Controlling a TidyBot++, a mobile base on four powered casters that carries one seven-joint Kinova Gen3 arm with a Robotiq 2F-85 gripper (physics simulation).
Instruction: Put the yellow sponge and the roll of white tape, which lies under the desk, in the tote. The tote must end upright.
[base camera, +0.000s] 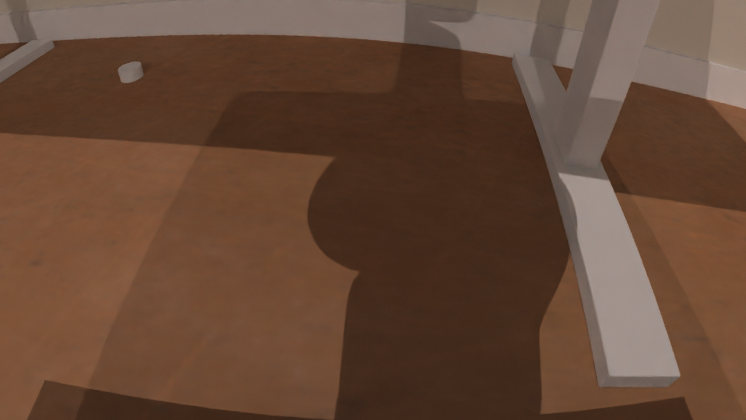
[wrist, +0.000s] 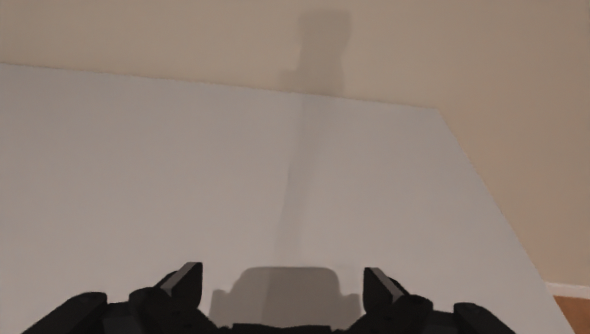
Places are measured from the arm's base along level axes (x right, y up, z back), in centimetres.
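Pixels of known places: gripper, between the fingertips: (wrist: 283, 283).
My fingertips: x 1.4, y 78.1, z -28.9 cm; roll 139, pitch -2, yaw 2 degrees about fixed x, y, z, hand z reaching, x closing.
Ahead of a thing's pixels: the offset from my fingertips to its top centre. "spot": to the spot under its first point. Level surfaces: height alone.
The roll of white tape {dx -49.6, dy -115.3, dz -55.3 cm} (base camera: 130, 72) stands on the floor under the desk, at the upper left of the base camera view, near the wall. The desk shows as a white top {dy -22.7 cm} (wrist: 250, 175) in the wrist view and as a white leg and foot (base camera: 616, 260) at the right of the base camera view. My gripper (wrist: 283, 283) is open and empty, above the desk top, with its shadow on the top between the fingers. The yellow sponge and the tote do not show in either view.
Another desk foot {spot: dx -88.0, dy -116.5, dz -67.6 cm} (base camera: 26, 60) shows at the upper left of the base camera view. A wall with a white baseboard (base camera: 261, 19) runs behind the desk. In the wrist view, the desk top's right edge slants down to the lower right, with brown floor {dy -117.7 cm} (wrist: 575, 312) beyond.
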